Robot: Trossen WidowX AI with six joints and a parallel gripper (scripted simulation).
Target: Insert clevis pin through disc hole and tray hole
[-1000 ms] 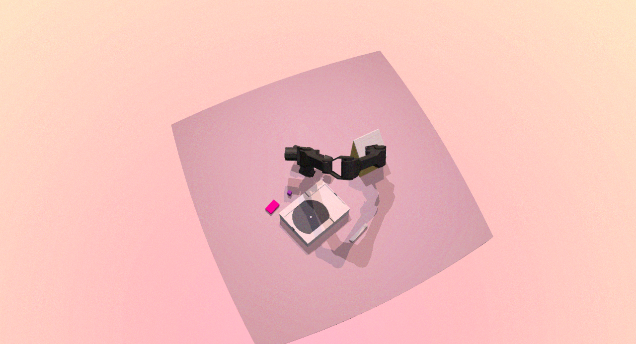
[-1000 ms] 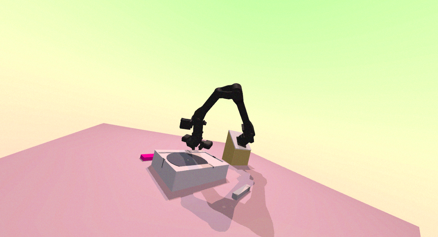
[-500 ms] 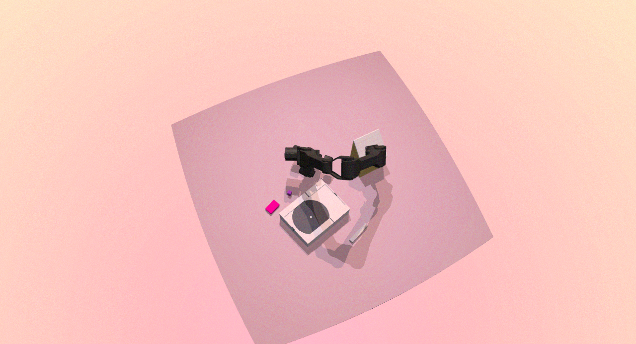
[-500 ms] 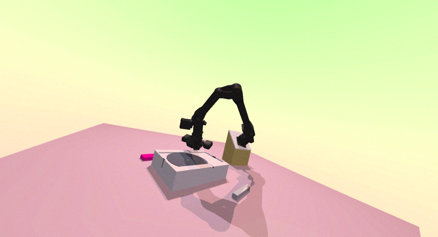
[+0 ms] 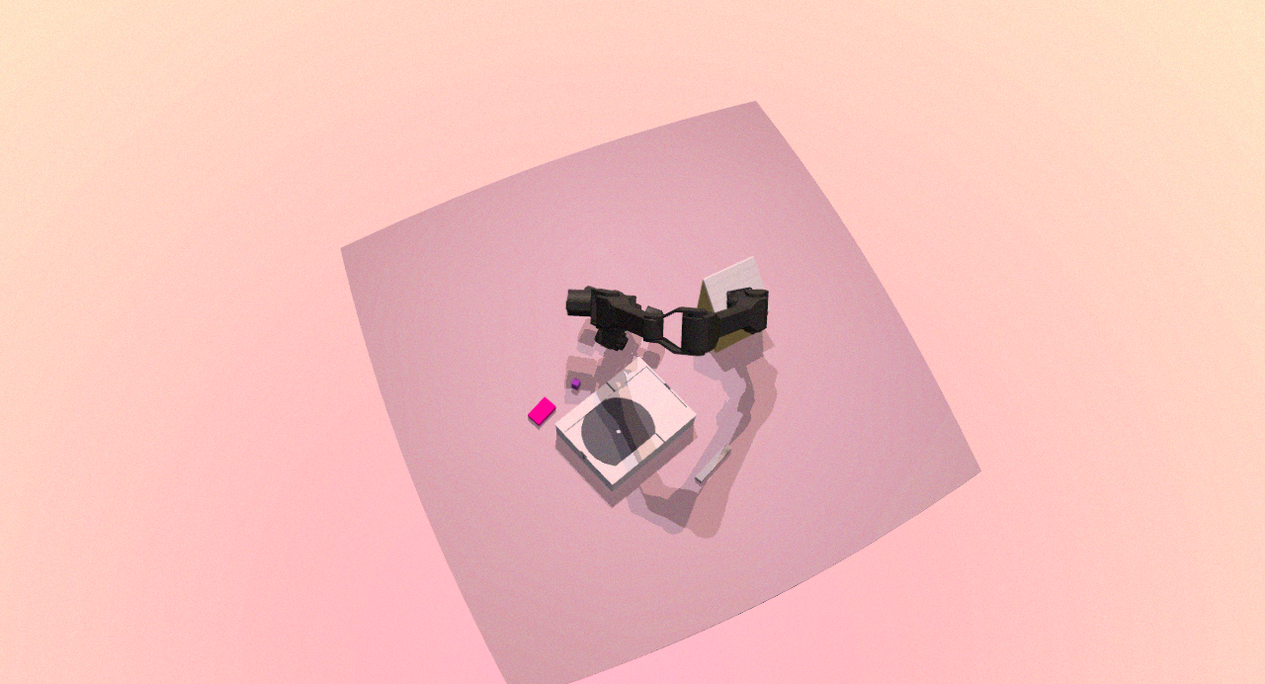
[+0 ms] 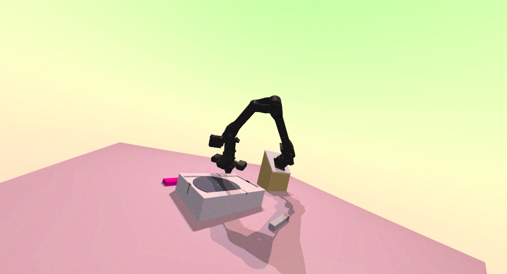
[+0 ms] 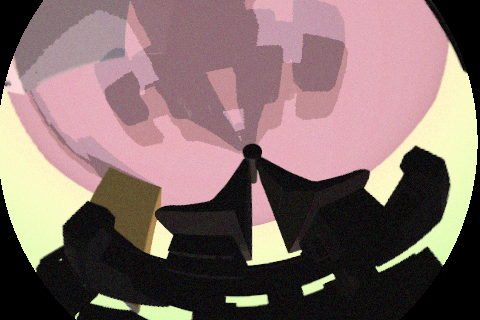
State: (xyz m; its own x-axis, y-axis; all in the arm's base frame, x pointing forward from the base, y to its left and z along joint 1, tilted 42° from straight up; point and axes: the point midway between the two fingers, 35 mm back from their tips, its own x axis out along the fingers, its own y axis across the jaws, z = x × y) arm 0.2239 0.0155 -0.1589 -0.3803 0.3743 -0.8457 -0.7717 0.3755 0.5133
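The grey disc is 28 cm to the left of my gripper tip, 11 cm ahead of it and 4 cm above it. Also, from my gripper tip: steel tray 26 cm to the left, 8 cm ahead, 3 cm above; purple cube 16 cm ahead, 13 cm to the left; clevis pin 1 cm to the right.
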